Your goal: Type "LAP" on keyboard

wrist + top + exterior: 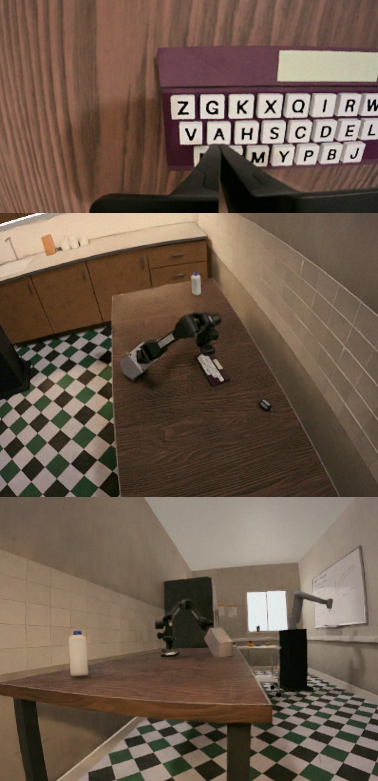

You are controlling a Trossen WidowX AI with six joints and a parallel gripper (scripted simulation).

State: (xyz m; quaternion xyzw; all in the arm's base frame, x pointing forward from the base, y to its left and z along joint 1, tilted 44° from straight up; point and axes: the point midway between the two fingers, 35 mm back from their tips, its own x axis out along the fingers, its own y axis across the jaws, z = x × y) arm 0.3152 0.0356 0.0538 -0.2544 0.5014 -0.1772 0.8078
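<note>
Right now my hand is 18 cm to the left of the left-arrow key, 6 cm above it and 1 cm short of it. Round my hand: white bottle: 66 cm to the left, 26 cm ahead; small dark object: 43 cm to the right, 12 cm ahead, 6 cm below.
</note>
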